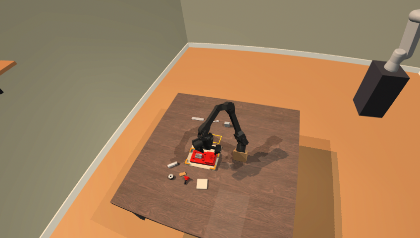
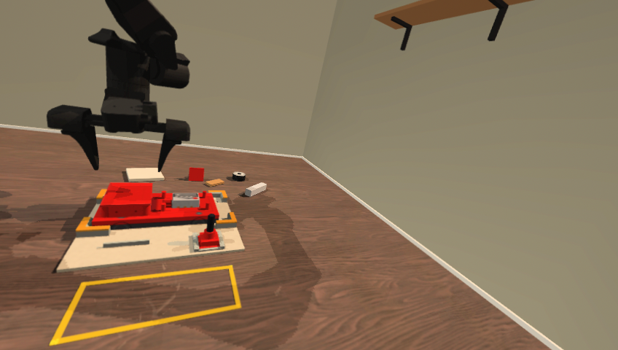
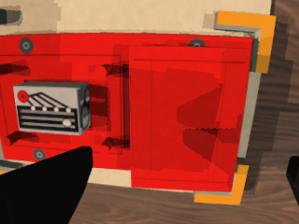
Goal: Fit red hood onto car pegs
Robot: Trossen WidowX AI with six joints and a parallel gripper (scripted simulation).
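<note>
The hood lies 5 cm below my gripper tip. Also, from my gripper tip: tile (1 cm ahead, 21 cm to the left, 9 cm below); then tan jig (7 cm ahead, 2 cm to the right, 8 cm below); then grey engine block (10 cm ahead, 7 cm below).
</note>
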